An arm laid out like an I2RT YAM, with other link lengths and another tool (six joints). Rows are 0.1 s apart.
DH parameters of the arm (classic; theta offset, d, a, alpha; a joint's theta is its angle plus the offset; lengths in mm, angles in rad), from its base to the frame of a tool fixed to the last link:
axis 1: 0 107.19 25 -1.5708
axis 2: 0 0 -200.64 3.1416
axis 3: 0.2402 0 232.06 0
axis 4: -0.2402 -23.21 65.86 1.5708
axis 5: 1.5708 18.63 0 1.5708
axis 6: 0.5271 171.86 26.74 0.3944
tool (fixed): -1.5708 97.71 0 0
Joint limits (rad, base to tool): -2.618..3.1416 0..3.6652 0..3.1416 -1.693..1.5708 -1.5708..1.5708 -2.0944..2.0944
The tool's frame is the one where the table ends.
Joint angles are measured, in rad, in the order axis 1, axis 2, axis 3, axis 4, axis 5, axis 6. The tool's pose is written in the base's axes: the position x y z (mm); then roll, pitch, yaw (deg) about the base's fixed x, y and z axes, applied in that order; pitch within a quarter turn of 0, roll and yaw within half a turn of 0. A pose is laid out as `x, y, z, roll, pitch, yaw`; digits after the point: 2 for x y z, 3 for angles.
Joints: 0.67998 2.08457 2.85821 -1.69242 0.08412 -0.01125
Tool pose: 370.08, 247.25, 222.29, -154.935, -55.293, -8.796
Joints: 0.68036 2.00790 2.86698 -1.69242 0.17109 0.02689
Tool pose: 372.39, 219.95, 260.65, -150.064, -60.391, -17.764
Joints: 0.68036 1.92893 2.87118 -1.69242 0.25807 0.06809
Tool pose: 370.10, 189.60, 297.89, -141.815, -64.506, -30.234
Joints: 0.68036 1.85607 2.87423 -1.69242 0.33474 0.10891
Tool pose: 363.83, 160.30, 330.52, -130.581, -66.816, -45.268
